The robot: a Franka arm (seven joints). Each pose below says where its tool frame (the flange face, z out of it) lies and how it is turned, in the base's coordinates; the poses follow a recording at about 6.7 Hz.
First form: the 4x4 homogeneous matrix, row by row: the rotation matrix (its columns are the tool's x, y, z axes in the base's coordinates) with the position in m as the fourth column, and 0 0 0 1 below. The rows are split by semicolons.
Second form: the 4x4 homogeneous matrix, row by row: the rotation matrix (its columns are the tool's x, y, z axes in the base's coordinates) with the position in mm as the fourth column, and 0 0 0 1 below. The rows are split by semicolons. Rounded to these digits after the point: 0 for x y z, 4 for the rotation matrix.
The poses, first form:
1: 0.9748, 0.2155, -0.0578, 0.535; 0.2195, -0.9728, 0.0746, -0.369; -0.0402, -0.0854, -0.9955, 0.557; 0, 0, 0, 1
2: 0.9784, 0.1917, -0.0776, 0.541; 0.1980, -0.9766, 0.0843, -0.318; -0.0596, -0.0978, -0.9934, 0.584; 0, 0, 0, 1
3: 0.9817, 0.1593, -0.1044, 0.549; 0.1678, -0.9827, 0.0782, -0.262; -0.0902, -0.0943, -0.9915, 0.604; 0, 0, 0, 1
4: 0.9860, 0.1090, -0.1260, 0.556; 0.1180, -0.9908, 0.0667, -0.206; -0.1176, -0.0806, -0.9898, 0.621; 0, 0, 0, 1
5: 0.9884, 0.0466, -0.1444, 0.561; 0.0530, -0.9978, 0.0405, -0.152; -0.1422, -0.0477, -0.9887, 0.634; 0, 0, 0, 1
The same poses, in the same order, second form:
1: 0.9748, 0.2155, -0.0578, 535; 0.2195, -0.9728, 0.0746, -369; -0.0402, -0.0854, -0.9955, 557; 0, 0, 0, 1
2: 0.9784, 0.1917, -0.0776, 541; 0.1980, -0.9766, 0.0843, -318; -0.0596, -0.0978, -0.9934, 584; 0, 0, 0, 1
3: 0.9817, 0.1593, -0.1044, 549; 0.1678, -0.9827, 0.0782, -262; -0.0902, -0.0943, -0.9915, 604; 0, 0, 0, 1
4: 0.9860, 0.1090, -0.1260, 556; 0.1180, -0.9908, 0.0667, -206; -0.1176, -0.0806, -0.9898, 621; 0, 0, 0, 1
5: 0.9884, 0.0466, -0.1444, 561; 0.0530, -0.9978, 0.0405, -152; -0.1422, -0.0477, -0.9887, 634; 0, 0, 0, 1
